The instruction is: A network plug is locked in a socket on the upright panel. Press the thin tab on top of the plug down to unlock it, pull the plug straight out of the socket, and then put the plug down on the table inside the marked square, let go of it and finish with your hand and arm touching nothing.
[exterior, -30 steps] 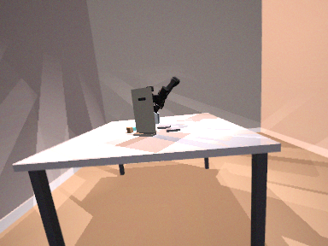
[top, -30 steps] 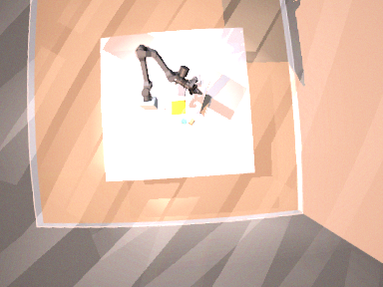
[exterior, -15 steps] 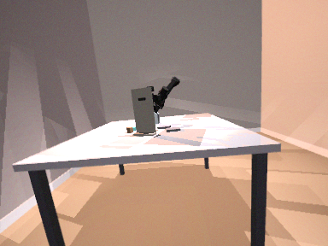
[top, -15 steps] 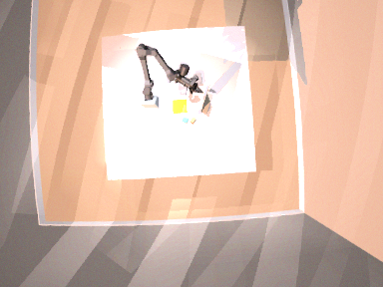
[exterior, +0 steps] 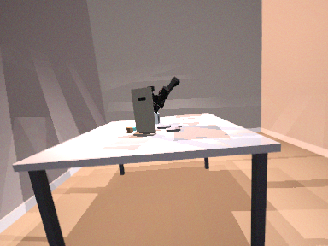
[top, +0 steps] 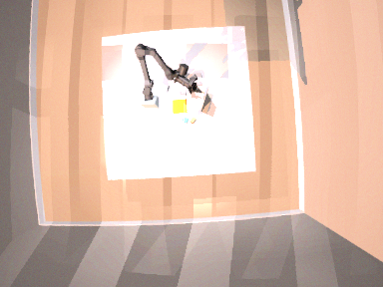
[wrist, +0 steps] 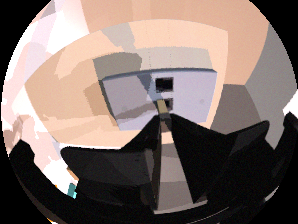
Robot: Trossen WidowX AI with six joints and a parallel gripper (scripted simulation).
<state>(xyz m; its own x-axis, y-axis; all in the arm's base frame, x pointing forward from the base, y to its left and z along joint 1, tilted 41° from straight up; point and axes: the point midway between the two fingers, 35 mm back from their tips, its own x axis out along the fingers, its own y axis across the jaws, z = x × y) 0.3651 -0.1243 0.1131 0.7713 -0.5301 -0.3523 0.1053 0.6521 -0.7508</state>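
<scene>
Right now the orange marked square is 250 mm below my gripper tip, 180 mm behind it and 20 mm to the right of it. Round my gripper tip: brown piece (230 mm below, 160 mm to the right, 80 mm behind); then network plug (10 mm ahead); then grey panel (100 mm below, 40 mm ahead, 10 mm to the right).
</scene>
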